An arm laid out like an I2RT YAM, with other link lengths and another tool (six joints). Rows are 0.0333 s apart.
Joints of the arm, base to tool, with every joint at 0 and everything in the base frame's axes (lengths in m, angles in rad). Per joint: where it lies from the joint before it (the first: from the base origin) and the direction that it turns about. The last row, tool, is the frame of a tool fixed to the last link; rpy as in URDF.
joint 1: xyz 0 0 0.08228 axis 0 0 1
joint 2: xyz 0.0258 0.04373 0.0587 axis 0 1 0
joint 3: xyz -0.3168 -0.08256 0 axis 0 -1 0
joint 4: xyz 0.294 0.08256 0.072 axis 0 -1 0
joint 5: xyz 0.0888 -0.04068 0.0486 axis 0 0 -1
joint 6: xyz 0.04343 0 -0.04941 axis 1 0 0
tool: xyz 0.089 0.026 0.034 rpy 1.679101 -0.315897 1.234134
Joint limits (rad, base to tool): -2.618..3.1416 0..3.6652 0..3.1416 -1.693..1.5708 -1.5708..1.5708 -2.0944..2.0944
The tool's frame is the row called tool.
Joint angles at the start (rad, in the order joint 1, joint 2, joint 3, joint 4, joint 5, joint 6):
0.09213 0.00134 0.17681 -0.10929 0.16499 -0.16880
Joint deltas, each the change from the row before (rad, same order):
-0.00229 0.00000 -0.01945 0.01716 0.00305 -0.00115
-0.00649 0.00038 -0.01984 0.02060 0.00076 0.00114
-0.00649 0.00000 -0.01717 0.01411 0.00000 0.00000
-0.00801 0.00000 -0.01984 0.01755 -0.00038 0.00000
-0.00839 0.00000 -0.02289 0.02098 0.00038 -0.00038
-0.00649 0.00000 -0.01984 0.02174 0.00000 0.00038
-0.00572 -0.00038 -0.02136 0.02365 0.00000 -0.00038
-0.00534 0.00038 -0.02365 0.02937 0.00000 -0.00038
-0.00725 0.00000 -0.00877 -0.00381 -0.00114 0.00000
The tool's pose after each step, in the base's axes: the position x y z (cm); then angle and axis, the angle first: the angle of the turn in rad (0 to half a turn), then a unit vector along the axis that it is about. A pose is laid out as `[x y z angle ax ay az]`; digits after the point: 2 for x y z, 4 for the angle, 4 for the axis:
[20.87 3.07 30.08 1.9752 0.7428 0.4024 0.5351]
[21.12 2.94 29.54 1.9721 0.7453 0.3997 0.5337]
[21.33 2.82 28.98 1.9696 0.7479 0.3986 0.5307]
[21.57 2.67 28.37 1.9664 0.7508 0.3970 0.5279]
[21.82 2.49 27.67 1.9622 0.7540 0.3950 0.5249]
[22.01 2.36 27.14 1.9584 0.7558 0.3923 0.5242]
[22.19 2.24 26.58 1.9541 0.7573 0.3899 0.5240]
[22.37 2.13 26.00 1.9492 0.7582 0.3867 0.5250]
[22.50 1.99 25.47 1.9504 0.7621 0.3887 0.5178]

